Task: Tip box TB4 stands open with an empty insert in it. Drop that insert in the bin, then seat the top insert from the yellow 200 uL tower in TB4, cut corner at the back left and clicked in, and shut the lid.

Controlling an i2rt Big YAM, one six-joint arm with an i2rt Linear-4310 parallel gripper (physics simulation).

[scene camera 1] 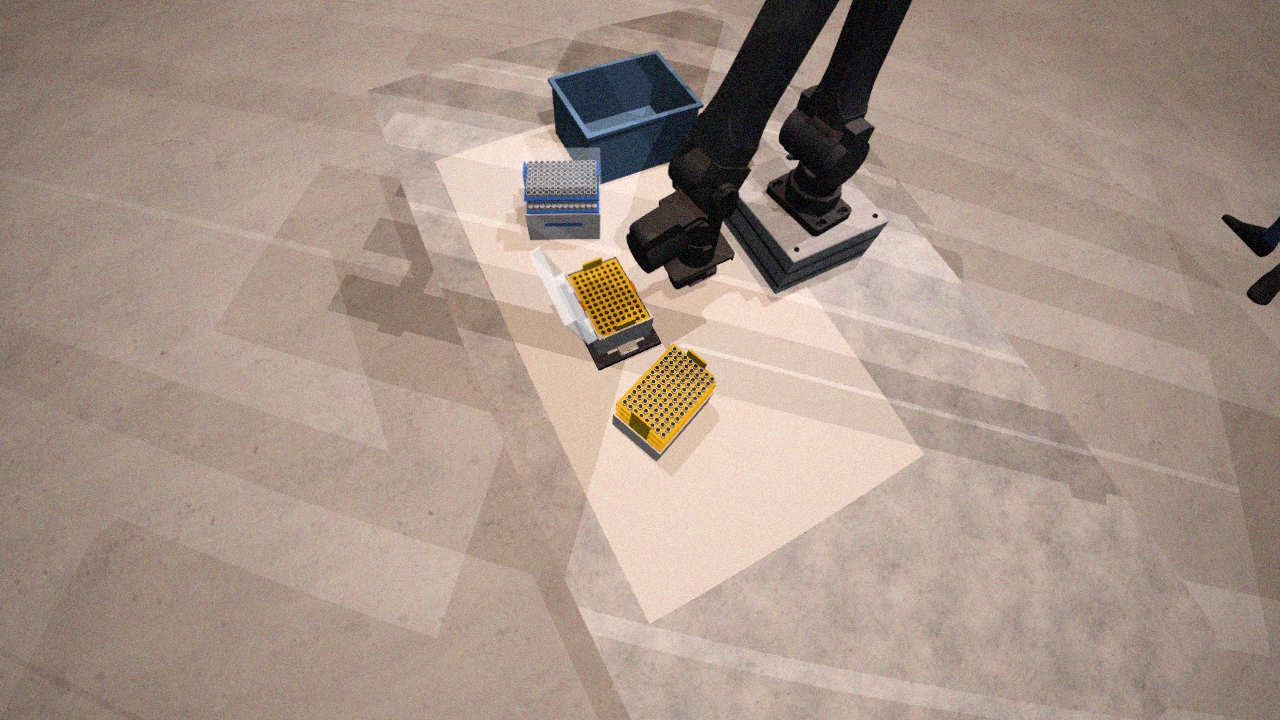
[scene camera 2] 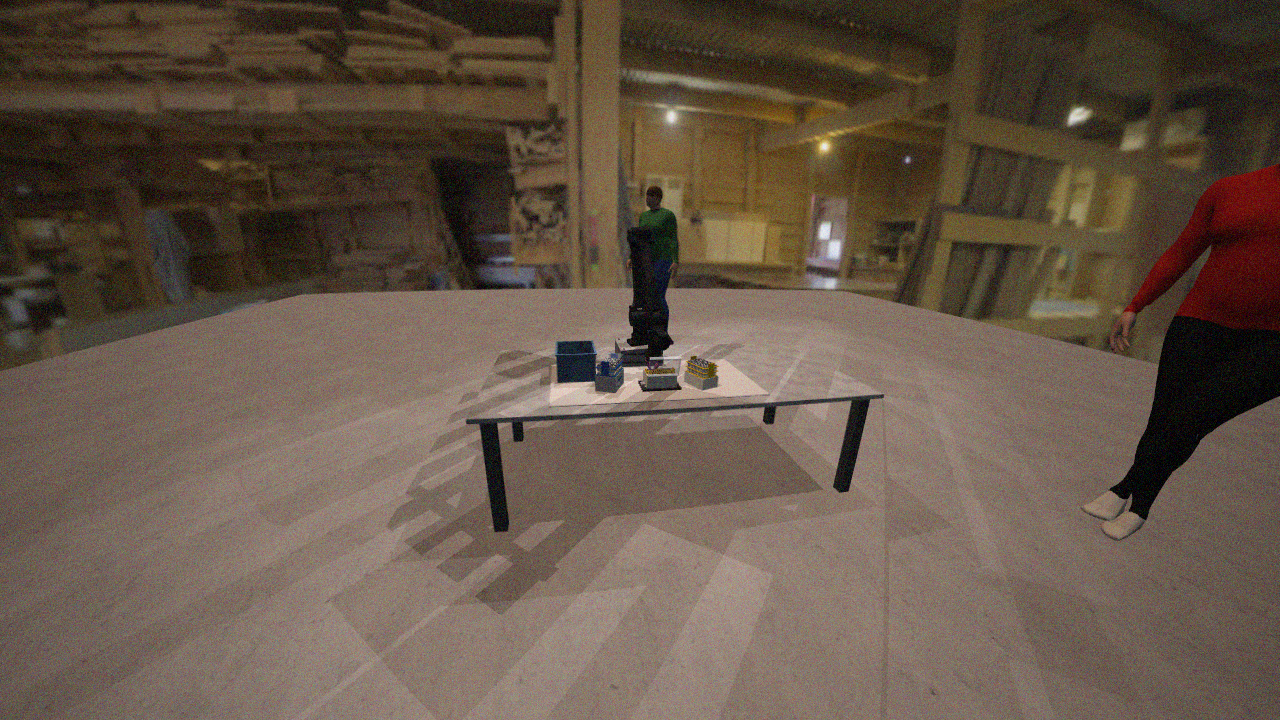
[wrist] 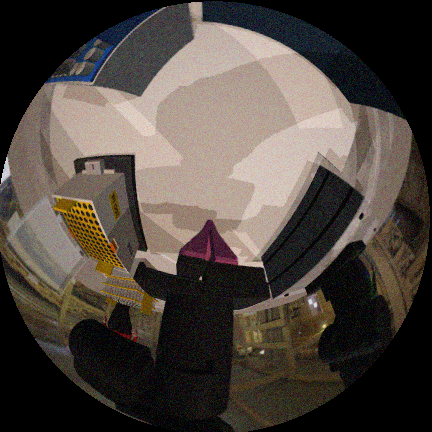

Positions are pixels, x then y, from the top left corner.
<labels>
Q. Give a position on a tip box TB4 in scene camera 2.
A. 648, 383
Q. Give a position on a blue bin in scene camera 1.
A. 636, 110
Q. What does the yellow insert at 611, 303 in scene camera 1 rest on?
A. A tip box TB4.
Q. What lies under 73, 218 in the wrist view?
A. A yellow insert.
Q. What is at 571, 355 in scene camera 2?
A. A blue bin.
</labels>
